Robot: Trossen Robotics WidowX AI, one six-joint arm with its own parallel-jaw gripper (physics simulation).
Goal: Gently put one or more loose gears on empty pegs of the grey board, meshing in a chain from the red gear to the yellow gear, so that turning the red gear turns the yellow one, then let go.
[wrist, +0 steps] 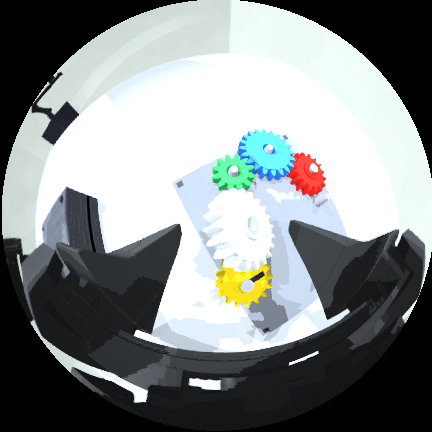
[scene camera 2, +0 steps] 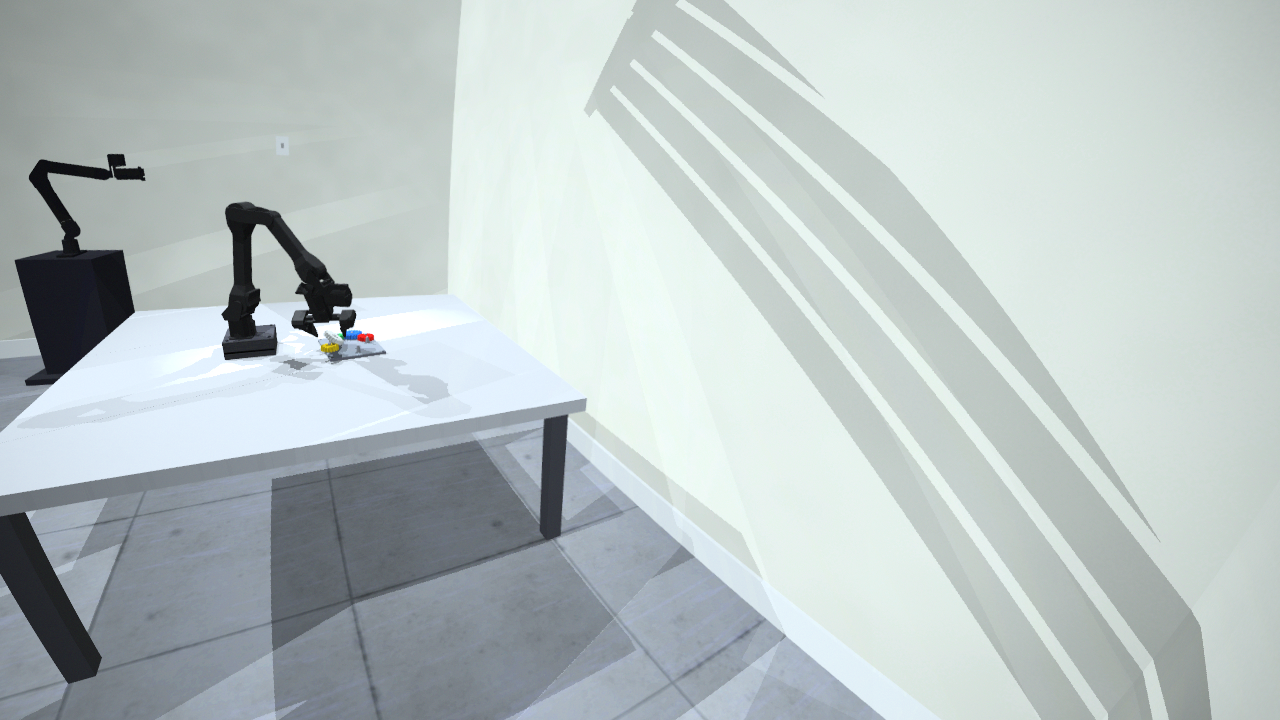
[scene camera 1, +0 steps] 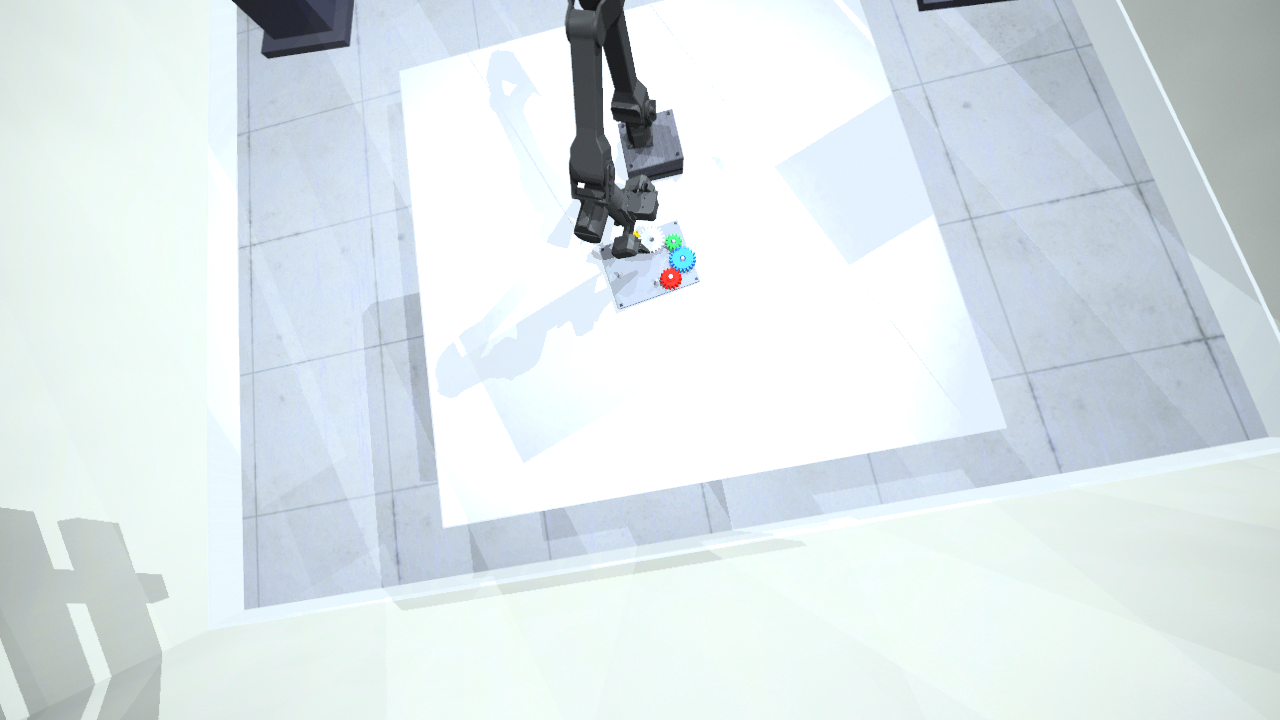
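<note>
The white gear is tilted between the green gear and the yellow gear, its near side overlapping the yellow gear in the wrist view. Whether a peg enters its bore is unclear. My gripper is open, fingers apart on both sides of the white gear. The green, blue and red gears sit on pegs of the grey board, side by side.
A bare peg stands beside the red gear, and another bare peg stands farther left on the board. The arm's dark base is close behind the board. Another arm's dark pedestal stands beyond the table.
</note>
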